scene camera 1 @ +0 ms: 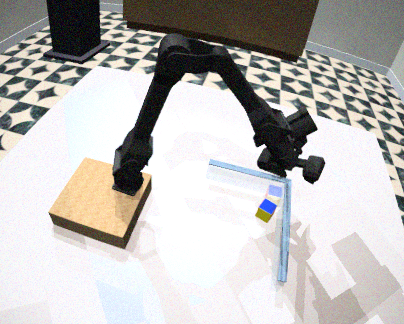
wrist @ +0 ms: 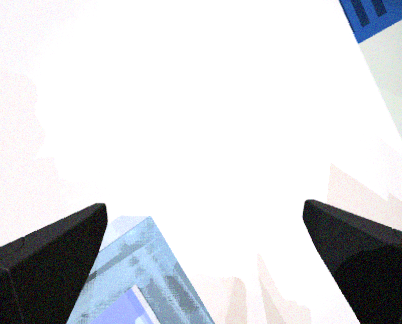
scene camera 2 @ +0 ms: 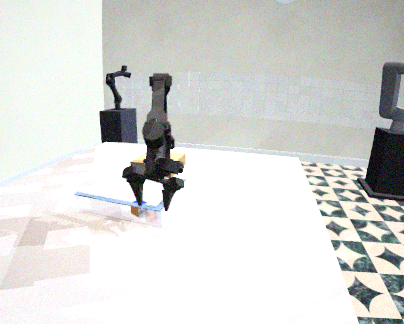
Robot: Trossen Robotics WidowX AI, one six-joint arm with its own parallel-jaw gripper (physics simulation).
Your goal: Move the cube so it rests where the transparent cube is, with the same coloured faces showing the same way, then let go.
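Pixels of known places: gripper, fingertip midpoint: (scene camera 1: pixel 299 179) (wrist: pixel 206 210) (scene camera 2: pixel 153 208); arm's base at its link origin: (scene camera 1: pixel 128 183).
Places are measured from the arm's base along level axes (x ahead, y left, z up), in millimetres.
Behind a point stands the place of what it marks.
The solid cube (scene camera 1: pixel 266 209) (scene camera 2: pixel 135 209) has a blue top, with a yellow side in scene camera 1 and an orange side in scene camera 2. It rests on the table inside the corner of two low blue walls. The transparent cube (scene camera 1: pixel 275 191) @(x 368, y 149, z -17 mm) (scene camera 2: pixel 151 215) (wrist: pixel 121 311) @(x 379, y 158, z -17 mm) has a pale blue top and sits close to that corner, right beside the solid cube. My gripper (scene camera 1: pixel 299 177) @(x 425, y 186, z 18 mm) (scene camera 2: pixel 153 207) @(x 425, y 186, z 18 mm) (wrist: pixel 206 210) @(x 425, y 186, z 18 mm) is open and empty, pointing down above the table near the wall corner. The solid cube does not show in the wrist view.
The clear-sided blue walls (scene camera 1: pixel 285 240) @(x 413, y -17, z 3 mm) (scene camera 2: pixel 105 199) @(x 416, y 4, z 3 mm) (wrist: pixel 170 265) @(x 403, y 170, z 3 mm) meet at a corner near my fingers. The wooden base block (scene camera 1: pixel 90 200) @(x -62, y -87, z -2 mm) (scene camera 2: pixel 179 159) @(x -71, y 43, z -7 mm) carries the arm. A dark pedestal (scene camera 1: pixel 75 27) (scene camera 2: pixel 118 125) and a brown cabinet (scene camera 1: pixel 220 20) stand beyond the table.
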